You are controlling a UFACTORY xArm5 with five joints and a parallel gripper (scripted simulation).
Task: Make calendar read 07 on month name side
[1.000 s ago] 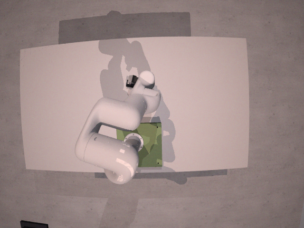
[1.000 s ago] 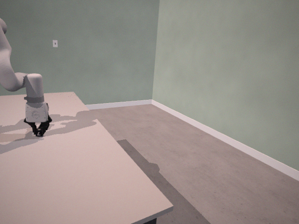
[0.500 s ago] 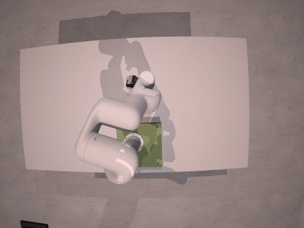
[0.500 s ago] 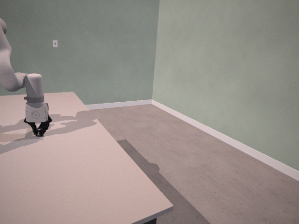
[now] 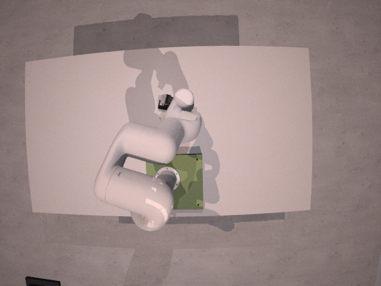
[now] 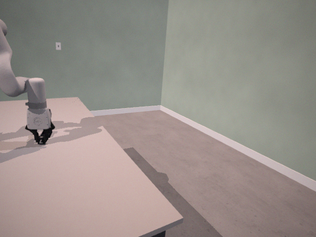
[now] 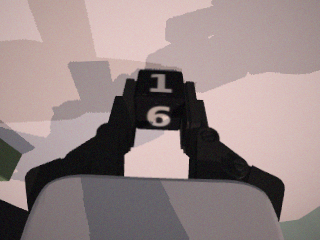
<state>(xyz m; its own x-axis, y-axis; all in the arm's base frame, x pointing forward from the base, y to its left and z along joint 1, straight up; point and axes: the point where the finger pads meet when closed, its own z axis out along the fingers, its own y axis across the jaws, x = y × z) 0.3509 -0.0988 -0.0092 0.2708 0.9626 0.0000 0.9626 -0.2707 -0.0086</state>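
The black cube is 10 mm below my hand. Also, from my hand: black calendar tray: 110 mm to the left, 30 mm below, 20 mm ahead.
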